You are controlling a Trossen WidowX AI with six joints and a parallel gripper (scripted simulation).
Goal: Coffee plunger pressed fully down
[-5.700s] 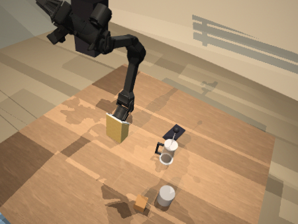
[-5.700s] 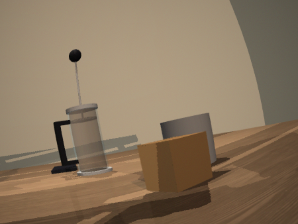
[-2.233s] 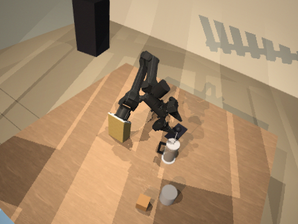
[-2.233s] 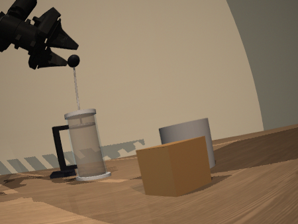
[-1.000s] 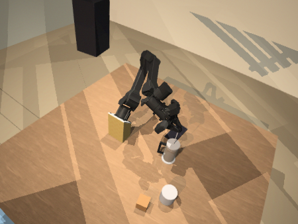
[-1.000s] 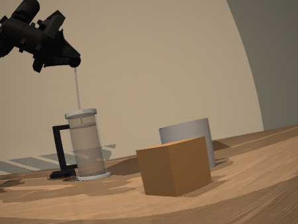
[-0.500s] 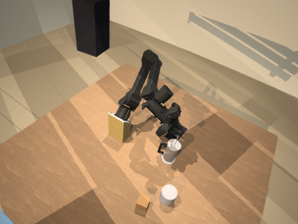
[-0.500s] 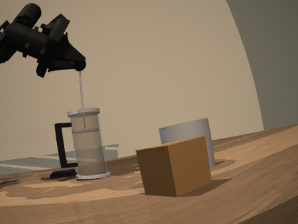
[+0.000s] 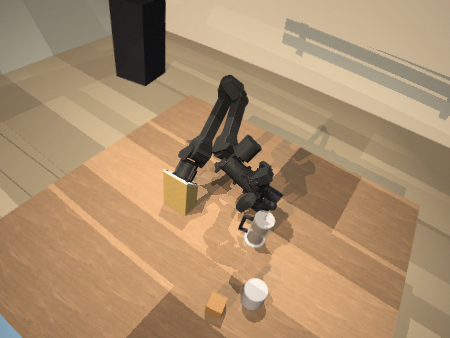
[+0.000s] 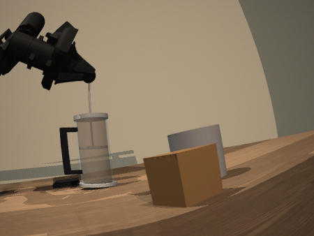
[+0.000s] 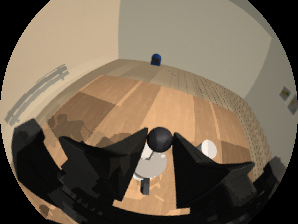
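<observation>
My gripper tip is now 110 mm above the glass coffee press and 30 mm past it. Also, from my gripper tip: grey cylinder cup: 200 mm to the right, 180 mm below, 50 mm ahead.
</observation>
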